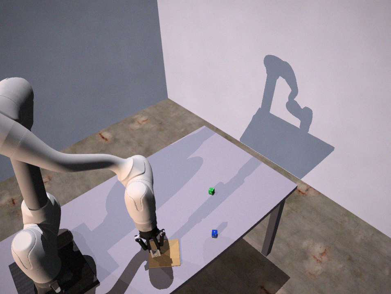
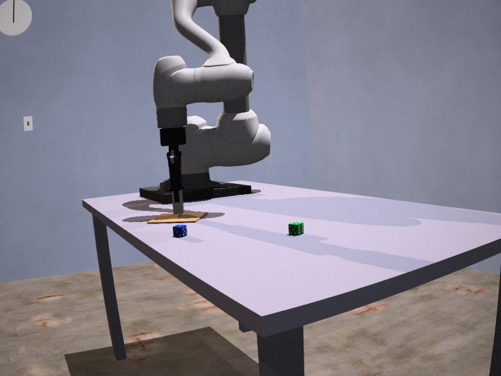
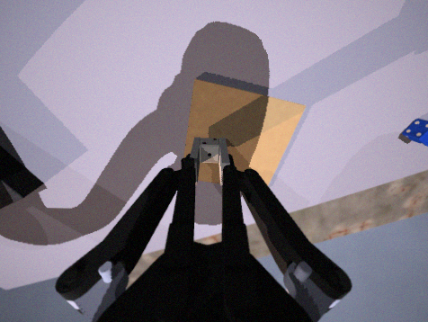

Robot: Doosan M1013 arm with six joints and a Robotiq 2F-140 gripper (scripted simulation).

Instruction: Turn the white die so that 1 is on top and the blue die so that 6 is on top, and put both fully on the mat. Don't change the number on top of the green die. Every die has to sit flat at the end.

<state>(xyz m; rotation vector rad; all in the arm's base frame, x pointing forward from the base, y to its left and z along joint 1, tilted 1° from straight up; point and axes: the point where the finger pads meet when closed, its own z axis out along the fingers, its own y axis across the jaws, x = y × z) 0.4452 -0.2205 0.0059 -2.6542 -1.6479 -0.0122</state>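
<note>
Now: the white die 2 cm below my hand. From my hand the other things lie so: green die 45 cm ahead, 10 cm to the left, 3 cm below; tan mat 4 cm below, 3 cm ahead, 2 cm to the right; blue die 27 cm ahead, 10 cm to the right, 3 cm below.
</note>
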